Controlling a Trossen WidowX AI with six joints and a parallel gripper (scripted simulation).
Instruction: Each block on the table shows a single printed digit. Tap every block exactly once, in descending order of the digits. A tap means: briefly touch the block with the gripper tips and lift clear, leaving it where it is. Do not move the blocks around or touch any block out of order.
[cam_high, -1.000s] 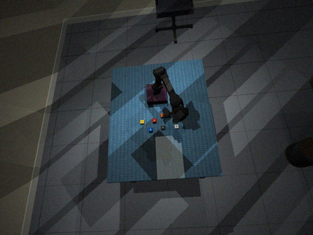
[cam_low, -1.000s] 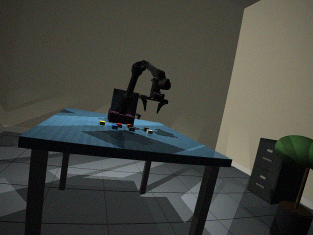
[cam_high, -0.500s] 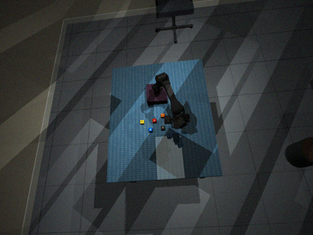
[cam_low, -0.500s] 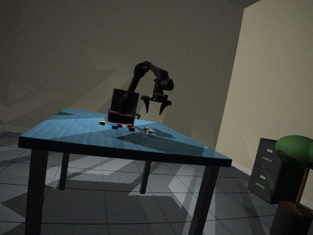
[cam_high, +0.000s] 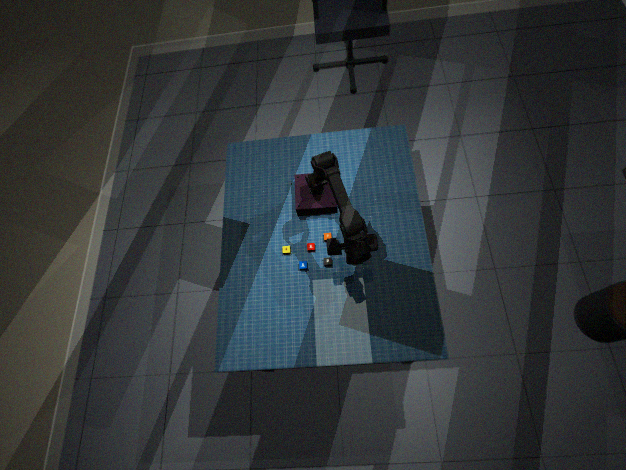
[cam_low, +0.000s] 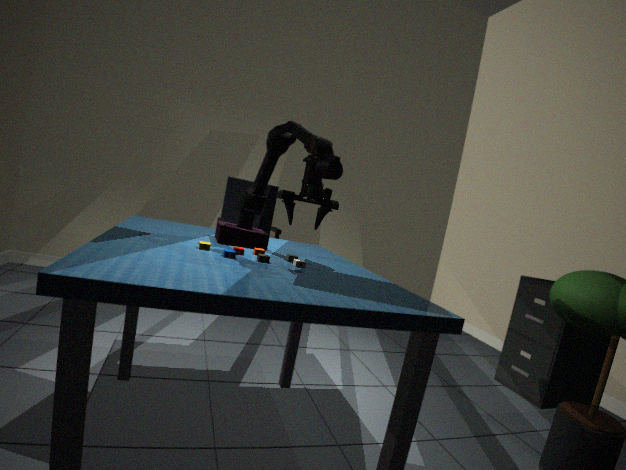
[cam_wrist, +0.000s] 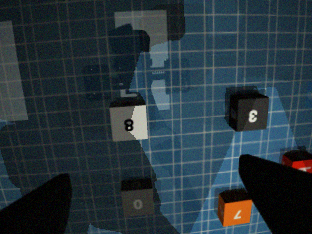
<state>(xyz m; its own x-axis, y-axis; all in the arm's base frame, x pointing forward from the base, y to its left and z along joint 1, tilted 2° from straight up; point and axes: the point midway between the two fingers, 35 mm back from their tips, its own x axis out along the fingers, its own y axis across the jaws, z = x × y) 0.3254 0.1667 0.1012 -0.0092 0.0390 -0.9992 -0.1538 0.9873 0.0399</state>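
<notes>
My gripper tip is 30 mm short of the blue block, 210 mm to the left of it and 110 mm above it. From my gripper tip the other things lie so: black block: 100 mm to the right, 110 mm below; white block: 10 mm behind, 10 mm to the left, 110 mm below; grey block: 90 mm behind, 110 mm below.
</notes>
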